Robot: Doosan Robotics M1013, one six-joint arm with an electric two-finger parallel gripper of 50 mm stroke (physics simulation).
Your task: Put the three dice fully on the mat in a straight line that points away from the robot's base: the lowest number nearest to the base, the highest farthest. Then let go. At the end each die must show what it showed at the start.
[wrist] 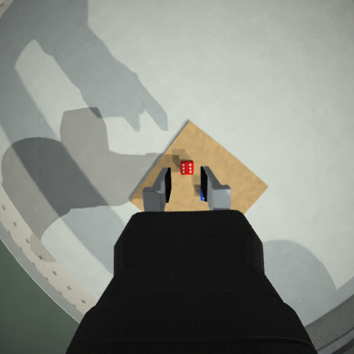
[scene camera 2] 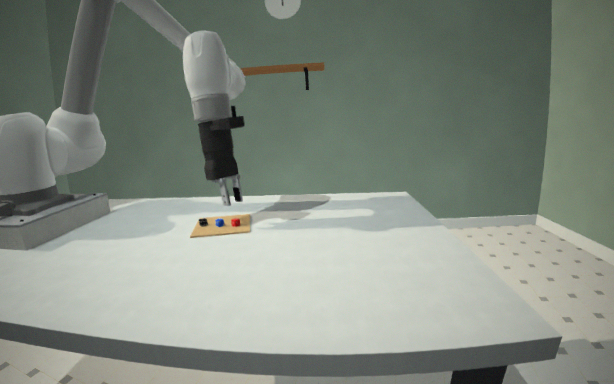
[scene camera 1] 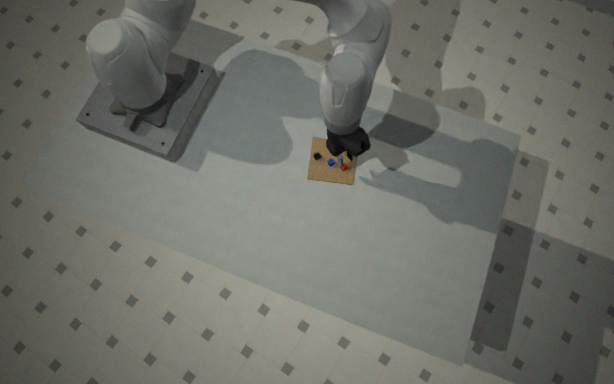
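Seen in the pictures: gripper, between the fingertips: (scene camera 2: 233, 203) (scene camera 1: 345, 160); arm's base, origin of its link: (scene camera 2: 32, 207) (scene camera 1: 148, 95).
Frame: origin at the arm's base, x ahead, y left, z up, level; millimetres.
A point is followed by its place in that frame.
Note:
The mat (scene camera 1: 325, 175) @[z -62, x 593, y -68 mm] (scene camera 2: 225, 231) @[z -61, x 621, y -68 mm] (wrist: 235, 180) is a tan square on the table. The black die (scene camera 1: 317, 156) @[z -45, x 553, y -22 mm] (scene camera 2: 203, 222) @[z -51, x 555, y -27 mm], blue die (scene camera 1: 331, 162) @[z -46, x 599, y -28 mm] (scene camera 2: 220, 222) @[z -51, x 601, y -32 mm] (wrist: 202, 194) and red die (scene camera 1: 344, 168) @[z -46, x 642, y -34 mm] (scene camera 2: 236, 222) @[z -51, x 642, y -36 mm] (wrist: 187, 167) stand apart on it in a nearly straight row leading away from the base, black nearest, red farthest. Red shows six on top. Blue is mostly hidden by a finger in the wrist view; black does not show there. The numbers on blue and black cannot be read. My gripper (scene camera 1: 345, 159) @[z -4, x 637, y -27 mm] (scene camera 2: 232, 201) @[z -4, x 637, y -27 mm] (wrist: 185, 177) is open and empty, above the mat and clear of the dice.
The robot's base plate (scene camera 1: 150, 137) @[z 0, x 65, y -128 mm] (scene camera 2: 80, 217) @[z -42, x 151, y 21 mm] stands on the table (scene camera 1: 250, 220) @[z -65, x 421, y -266 mm] (scene camera 2: 310, 285) @[z -65, x 814, y -313 mm], to the left of the mat in both scene views. Shadows of the arm fall across the table and part of the mat. A wooden rail (scene camera 2: 285, 69) is on the back wall.

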